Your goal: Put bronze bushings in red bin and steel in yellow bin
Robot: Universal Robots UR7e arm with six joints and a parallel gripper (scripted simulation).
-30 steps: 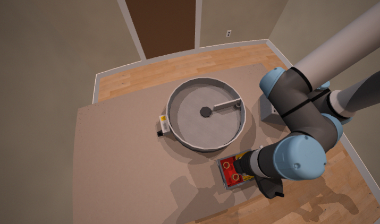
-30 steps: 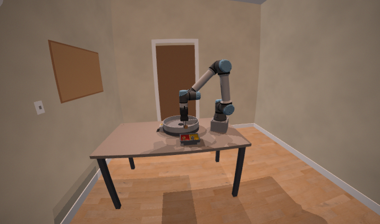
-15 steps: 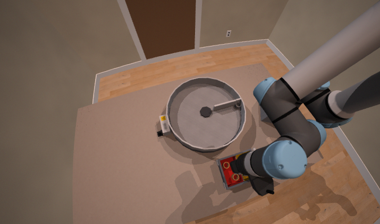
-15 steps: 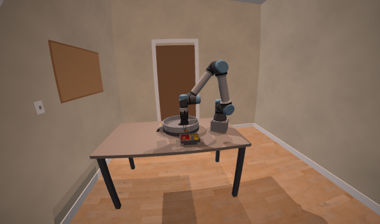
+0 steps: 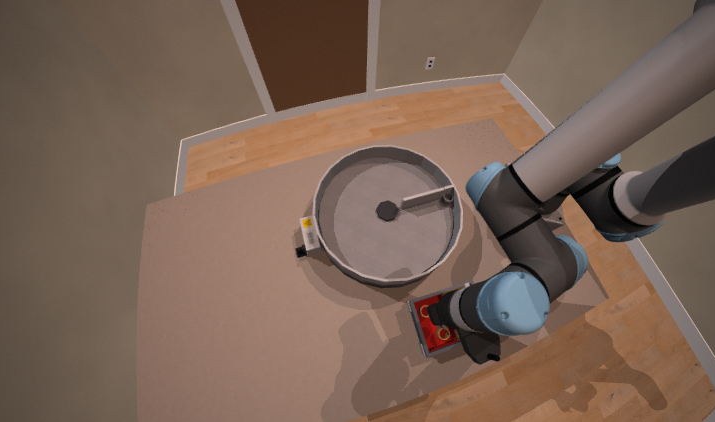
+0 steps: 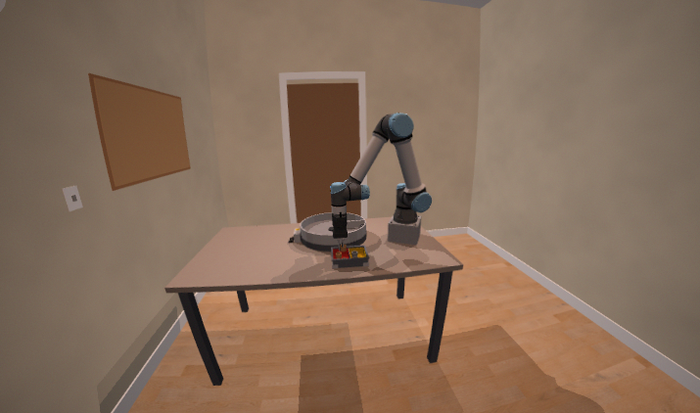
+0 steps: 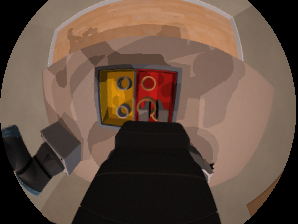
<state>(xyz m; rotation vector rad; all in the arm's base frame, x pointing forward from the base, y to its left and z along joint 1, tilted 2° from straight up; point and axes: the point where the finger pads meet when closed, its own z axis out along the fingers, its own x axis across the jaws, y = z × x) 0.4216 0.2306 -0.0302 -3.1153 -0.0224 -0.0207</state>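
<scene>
My gripper is now 60 mm above the red bin and 40 mm past it. Round my hand: turntable (330 mm to the right, 30 mm below, 30 mm ahead).
</scene>
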